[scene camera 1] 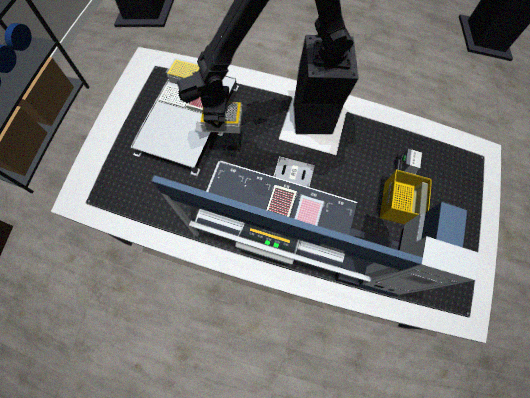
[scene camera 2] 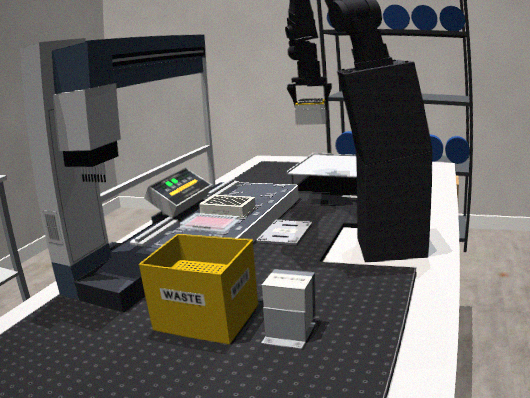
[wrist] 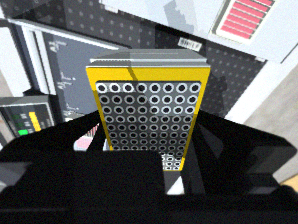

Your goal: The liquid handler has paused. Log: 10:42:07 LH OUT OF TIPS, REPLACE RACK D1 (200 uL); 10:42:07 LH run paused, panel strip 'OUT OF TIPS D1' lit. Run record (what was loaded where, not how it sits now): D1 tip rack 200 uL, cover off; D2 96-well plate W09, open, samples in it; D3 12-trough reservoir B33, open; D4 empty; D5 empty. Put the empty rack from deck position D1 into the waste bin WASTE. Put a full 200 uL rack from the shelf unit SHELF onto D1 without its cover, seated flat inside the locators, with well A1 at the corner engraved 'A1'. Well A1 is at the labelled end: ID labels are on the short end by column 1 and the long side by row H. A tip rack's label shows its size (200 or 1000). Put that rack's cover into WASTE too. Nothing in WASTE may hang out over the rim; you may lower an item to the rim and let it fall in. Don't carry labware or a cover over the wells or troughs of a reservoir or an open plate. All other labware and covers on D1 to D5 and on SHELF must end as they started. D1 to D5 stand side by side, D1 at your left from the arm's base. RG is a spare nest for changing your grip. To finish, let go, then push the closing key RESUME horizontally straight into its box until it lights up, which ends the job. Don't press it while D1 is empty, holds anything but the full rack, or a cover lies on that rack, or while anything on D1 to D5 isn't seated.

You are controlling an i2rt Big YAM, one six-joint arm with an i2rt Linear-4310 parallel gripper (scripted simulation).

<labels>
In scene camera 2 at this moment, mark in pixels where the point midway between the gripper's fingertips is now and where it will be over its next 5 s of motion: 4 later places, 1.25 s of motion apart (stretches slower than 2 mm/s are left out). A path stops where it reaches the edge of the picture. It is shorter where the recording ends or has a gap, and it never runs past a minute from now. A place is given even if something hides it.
My gripper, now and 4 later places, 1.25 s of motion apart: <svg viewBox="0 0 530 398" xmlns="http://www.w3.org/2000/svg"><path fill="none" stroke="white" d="M311 109L303 114L291 120L271 129L249 138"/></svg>
</labels>
